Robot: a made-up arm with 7 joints.
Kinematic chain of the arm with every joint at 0, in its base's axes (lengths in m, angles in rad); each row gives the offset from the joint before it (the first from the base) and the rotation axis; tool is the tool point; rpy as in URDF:
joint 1: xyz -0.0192 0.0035 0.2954 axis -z
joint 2: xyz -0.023 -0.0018 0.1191 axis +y
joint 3: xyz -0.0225 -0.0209 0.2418 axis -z
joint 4: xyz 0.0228 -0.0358 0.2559 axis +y
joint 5: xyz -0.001 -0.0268 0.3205 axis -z
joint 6: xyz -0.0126 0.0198 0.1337 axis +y
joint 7: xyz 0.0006 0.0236 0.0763 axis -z
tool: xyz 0.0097 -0.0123 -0.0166 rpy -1.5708 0 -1.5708
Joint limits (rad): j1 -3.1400..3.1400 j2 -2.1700..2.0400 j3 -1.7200..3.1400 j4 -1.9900..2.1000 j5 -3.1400..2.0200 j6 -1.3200..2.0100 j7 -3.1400..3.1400
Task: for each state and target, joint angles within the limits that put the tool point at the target. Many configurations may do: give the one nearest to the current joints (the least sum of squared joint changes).
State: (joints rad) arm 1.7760 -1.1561 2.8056 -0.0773 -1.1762 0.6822 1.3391
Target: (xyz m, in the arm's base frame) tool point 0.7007 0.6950 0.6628
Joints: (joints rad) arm 2.3582 -1.2982 2.7984 -0.0207 -1.1916 0.5972 1.3564
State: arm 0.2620 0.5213 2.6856 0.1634 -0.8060 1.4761 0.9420
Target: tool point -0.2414 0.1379 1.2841
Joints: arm 0.5994 0.1468 3.1358 0.7315 -0.7227 1.6100 0.9015
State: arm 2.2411 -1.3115 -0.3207 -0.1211 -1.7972 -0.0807 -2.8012
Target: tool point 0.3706 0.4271 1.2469
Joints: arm 2.3677 -0.8055 -0.4002 0.4883 -1.8342 -0.1142 -2.8142
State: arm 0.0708 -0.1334 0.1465 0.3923 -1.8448 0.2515 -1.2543
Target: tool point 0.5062 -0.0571 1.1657
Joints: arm -0.0550 0.2248 0.0290 0.9013 -1.8186 0.2966 -1.2344
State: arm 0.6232 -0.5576 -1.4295 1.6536 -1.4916 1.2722 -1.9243
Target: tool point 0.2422 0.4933 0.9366
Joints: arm 1.0782 -0.5438 -1.4996 1.4830 -1.5163 1.1529 -1.9545
